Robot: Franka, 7 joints.
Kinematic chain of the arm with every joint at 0, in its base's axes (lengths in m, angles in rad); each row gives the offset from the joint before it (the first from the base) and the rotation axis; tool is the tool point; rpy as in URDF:
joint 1: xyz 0 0 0.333 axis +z
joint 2: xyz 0 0 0 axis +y
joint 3: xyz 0 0 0.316 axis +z
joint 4: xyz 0.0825 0 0 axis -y
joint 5: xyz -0.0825 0 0.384 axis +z
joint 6: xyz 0 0 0 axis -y
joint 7: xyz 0.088 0 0 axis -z
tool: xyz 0 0 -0.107 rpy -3.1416 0 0
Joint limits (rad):
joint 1: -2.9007..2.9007
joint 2: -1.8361..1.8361
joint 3: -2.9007..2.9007
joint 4: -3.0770..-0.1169
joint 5: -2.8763..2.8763
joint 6: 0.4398..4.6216
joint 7: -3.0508..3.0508
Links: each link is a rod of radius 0.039 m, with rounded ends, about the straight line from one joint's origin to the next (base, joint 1, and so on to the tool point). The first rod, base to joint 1, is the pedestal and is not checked.
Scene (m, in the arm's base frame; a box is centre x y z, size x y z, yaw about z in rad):
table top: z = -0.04
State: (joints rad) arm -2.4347 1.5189 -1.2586 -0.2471 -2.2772 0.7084 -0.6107
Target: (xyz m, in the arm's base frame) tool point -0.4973 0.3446 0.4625
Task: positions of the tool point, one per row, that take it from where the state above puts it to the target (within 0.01 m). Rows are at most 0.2 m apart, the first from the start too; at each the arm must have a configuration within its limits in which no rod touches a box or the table.
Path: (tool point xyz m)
1: -0.6546 -0.2813 0.4684
2: -0.6991 -0.1096 0.4697
3: -0.6844 0.0661 0.4698
4: -0.6134 0.2239 0.4677
5: -0.4973 0.3446 0.4625

